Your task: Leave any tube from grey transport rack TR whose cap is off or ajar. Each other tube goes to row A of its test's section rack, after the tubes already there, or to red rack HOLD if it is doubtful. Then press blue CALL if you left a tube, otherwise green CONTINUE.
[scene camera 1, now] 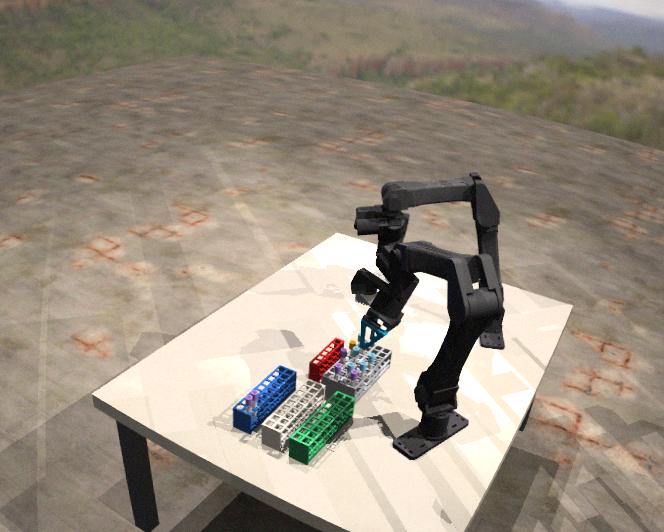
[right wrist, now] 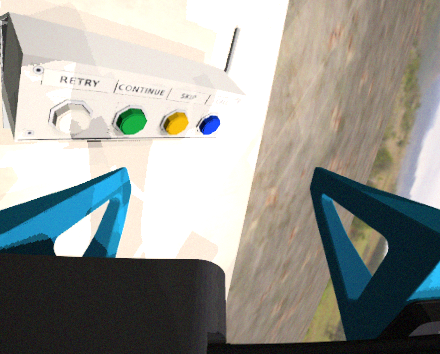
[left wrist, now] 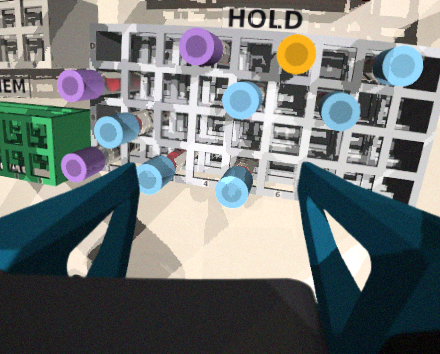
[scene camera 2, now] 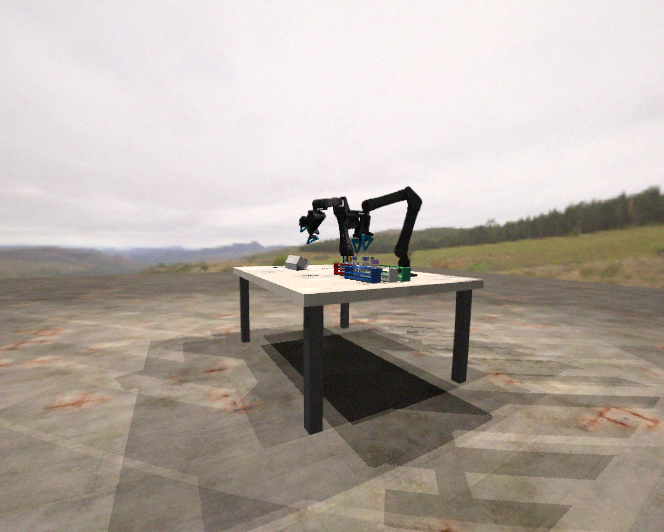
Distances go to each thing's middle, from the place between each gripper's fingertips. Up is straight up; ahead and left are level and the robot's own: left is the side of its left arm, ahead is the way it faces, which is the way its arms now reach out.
I see my left gripper 70 mm above the orange-capped tube (left wrist: pixel 296 54), 50 mm short of it and 30 mm to the left of it.
Now: the orange-capped tube 390 mm to the left of my right hand, 140 mm below it and 70 mm behind it.
